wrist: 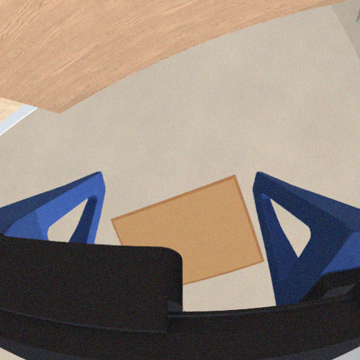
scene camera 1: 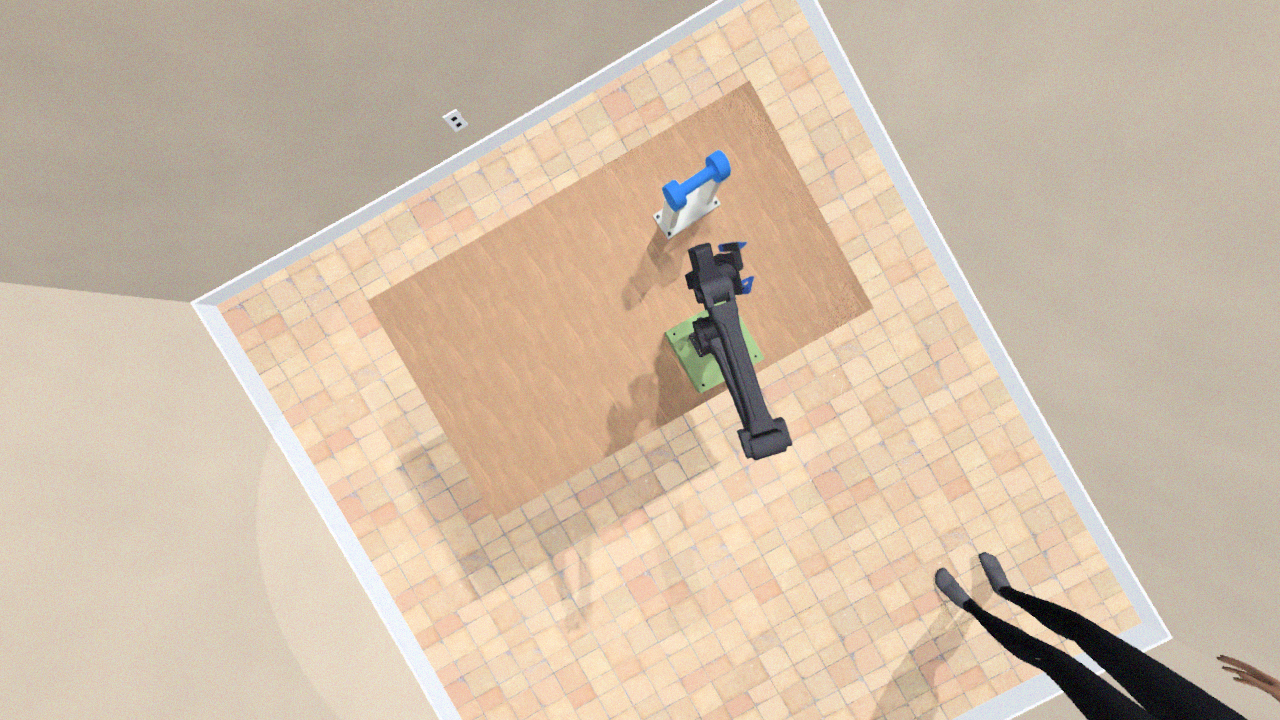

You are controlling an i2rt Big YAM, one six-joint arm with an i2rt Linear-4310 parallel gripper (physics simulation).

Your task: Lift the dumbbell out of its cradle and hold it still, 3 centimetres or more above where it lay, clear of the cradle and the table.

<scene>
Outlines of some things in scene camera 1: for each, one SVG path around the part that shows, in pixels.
The gripper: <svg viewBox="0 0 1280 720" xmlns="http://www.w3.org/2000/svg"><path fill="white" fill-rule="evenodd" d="M719 244L719 252L730 252L719 253L714 256L715 262L725 261L718 266L720 275L727 275L731 278L734 284L735 295L749 294L755 276L750 276L741 281L739 273L744 268L740 249L747 242L737 241Z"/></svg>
A blue dumbbell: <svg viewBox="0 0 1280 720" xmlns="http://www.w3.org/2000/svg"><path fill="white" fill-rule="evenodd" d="M722 151L717 150L706 157L706 168L679 185L676 180L672 180L662 187L667 203L675 212L687 205L686 196L710 179L720 183L730 176L731 167Z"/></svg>
</scene>
